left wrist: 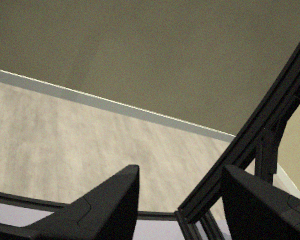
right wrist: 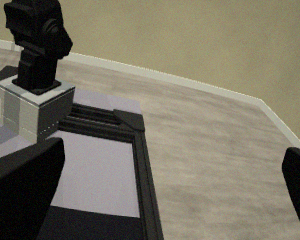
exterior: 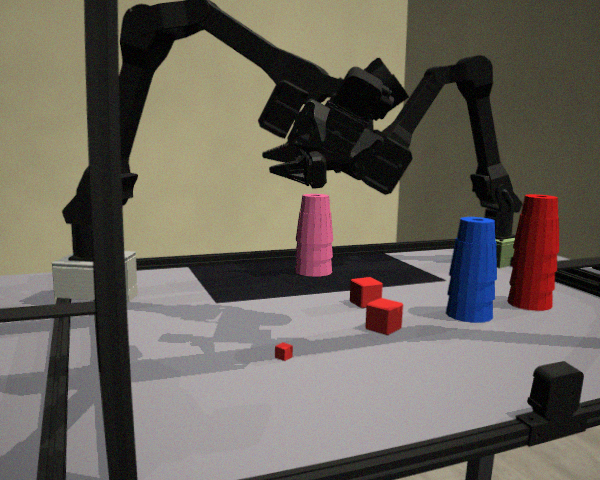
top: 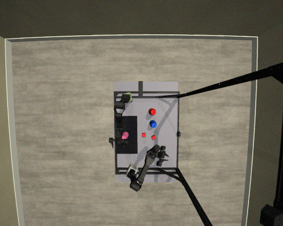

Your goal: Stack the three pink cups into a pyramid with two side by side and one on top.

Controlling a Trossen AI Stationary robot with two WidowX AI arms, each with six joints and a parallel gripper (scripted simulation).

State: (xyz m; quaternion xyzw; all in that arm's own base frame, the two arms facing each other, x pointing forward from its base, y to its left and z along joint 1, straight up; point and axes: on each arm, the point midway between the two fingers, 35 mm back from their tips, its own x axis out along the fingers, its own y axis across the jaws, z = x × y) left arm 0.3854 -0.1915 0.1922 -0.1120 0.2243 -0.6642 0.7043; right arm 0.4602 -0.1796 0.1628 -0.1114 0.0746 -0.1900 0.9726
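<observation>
Right now the black mat is 60 mm behind my right hand, 40 mm to the right of it and 220 mm below it. Round my right hand: red cube 420 mm behind, 170 mm to the left, 210 mm below.
</observation>
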